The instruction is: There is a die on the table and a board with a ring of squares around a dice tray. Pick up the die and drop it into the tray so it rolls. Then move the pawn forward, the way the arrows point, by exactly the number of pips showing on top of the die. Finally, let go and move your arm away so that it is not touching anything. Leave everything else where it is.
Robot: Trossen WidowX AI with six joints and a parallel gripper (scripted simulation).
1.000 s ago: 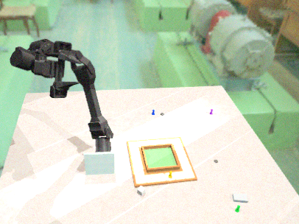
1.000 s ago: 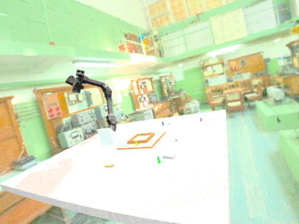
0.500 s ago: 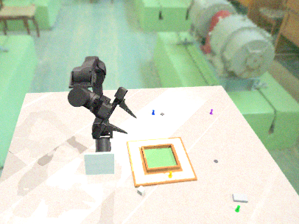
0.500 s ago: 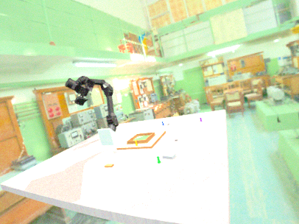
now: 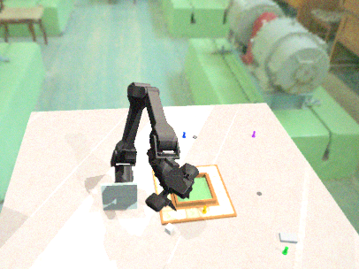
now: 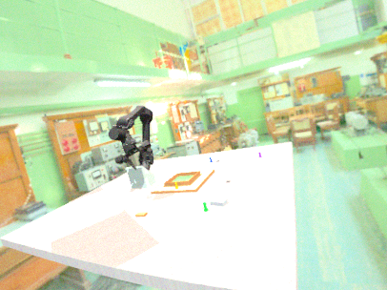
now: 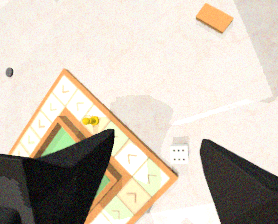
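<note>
Right now my gripper tip is 30 mm past the white die, 30 mm to the right of it and 160 mm above it. Round my gripper tip: yellow pawn: 120 mm ahead, 90 mm to the left, 140 mm below; then grey tile: 390 mm ahead, 70 mm to the right, 160 mm below; then green pawn: 350 mm ahead, 120 mm to the right, 160 mm below.
</note>
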